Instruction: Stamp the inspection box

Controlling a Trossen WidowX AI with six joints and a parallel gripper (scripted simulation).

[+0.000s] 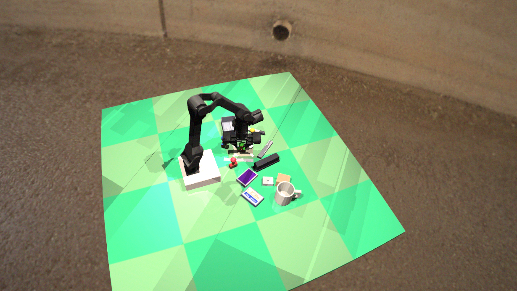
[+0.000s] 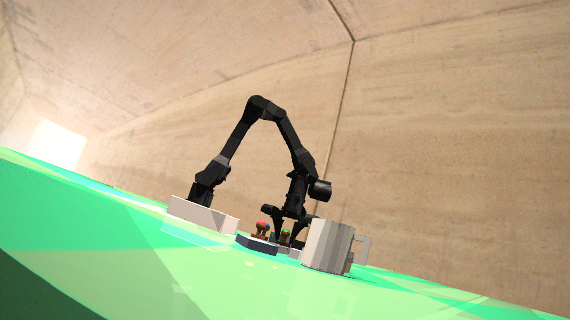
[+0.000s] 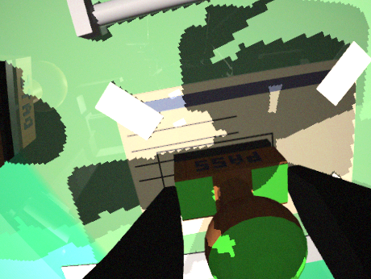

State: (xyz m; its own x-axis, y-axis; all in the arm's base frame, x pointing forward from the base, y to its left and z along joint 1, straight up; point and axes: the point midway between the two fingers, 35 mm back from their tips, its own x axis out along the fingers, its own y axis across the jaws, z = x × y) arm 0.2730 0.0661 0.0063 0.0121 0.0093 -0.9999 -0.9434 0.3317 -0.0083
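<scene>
My gripper tip is right at the green stamp. Also, from my gripper tip: red-knobbed stamp 70 mm behind, 80 mm to the right; then white card 10 mm ahead, 20 mm below; then blue-knobbed stamp 70 mm behind, 70 mm to the left.
</scene>
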